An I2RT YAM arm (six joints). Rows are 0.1 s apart.
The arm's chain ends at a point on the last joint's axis. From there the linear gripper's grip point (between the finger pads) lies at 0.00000 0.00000 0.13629 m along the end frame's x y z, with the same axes.
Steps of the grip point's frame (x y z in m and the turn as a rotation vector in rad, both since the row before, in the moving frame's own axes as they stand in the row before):
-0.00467, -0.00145, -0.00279, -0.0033, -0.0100, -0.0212
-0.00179, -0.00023, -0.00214, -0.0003, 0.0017, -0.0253
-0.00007, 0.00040, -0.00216, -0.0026, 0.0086, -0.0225
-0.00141, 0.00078, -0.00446, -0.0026, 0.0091, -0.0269
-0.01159, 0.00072, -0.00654, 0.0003, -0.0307, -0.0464
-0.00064, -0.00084, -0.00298, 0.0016, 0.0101, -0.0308
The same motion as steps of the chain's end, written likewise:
-0.00331, -0.00191, -0.00278, -0.0033, -0.0100, -0.0212
-0.00202, -0.00027, -0.00214, -0.0003, 0.0017, -0.0253
-0.00125, 0.00006, -0.00215, -0.0026, 0.0086, -0.0225
-0.00265, 0.00044, -0.00445, -0.0026, 0.0091, -0.0269
-0.00741, 0.00066, -0.00648, 0.0003, -0.0307, -0.0464
-0.00201, -0.00060, -0.00297, 0.0016, 0.0101, -0.0308

